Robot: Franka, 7 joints.
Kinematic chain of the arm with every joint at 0, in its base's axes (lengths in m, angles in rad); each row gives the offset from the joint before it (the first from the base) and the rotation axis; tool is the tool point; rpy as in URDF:
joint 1: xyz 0 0 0.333 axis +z
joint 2: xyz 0 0 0 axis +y
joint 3: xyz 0 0 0.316 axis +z
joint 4: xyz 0.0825 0 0 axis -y
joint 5: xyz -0.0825 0 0.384 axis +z
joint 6: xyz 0 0 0 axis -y
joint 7: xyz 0.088 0 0 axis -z
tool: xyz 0 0 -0.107 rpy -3.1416 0 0
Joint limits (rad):
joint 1: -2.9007..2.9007
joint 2: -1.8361..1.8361
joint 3: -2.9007..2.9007
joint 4: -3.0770..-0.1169
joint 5: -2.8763..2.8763
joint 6: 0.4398..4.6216
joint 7: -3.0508..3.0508
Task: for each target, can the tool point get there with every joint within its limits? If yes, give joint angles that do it. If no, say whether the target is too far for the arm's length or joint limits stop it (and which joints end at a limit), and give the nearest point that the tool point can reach.
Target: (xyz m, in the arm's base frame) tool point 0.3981 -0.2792 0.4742
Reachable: yes | joints 0.7714 -0.9381 -1.3339 -2.3713 -1.4358 2.8322 -0.9277
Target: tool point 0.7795 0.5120 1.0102
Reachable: no: too far | nearest point 0.5802 0.3811 0.8371 | short by 0.295 m
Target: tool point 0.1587 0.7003 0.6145
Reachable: yes | joints 2.2634 0.8965 -1.4796 -1.3394 -0.6753 2.4673 2.0137
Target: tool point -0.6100 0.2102 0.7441
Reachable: yes | joints -1.0404 -0.4141 -2.0364 -1.0695 2.3073 3.1321 0.7459
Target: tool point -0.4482 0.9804 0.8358
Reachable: no: too far | nearest point -0.3233 0.7071 0.6956 | short by 0.332 m
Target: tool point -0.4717 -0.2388 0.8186
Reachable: yes | joints 0.9176 -1.1472 0.9618 -1.1713 0.5576 4.2633 0.6588
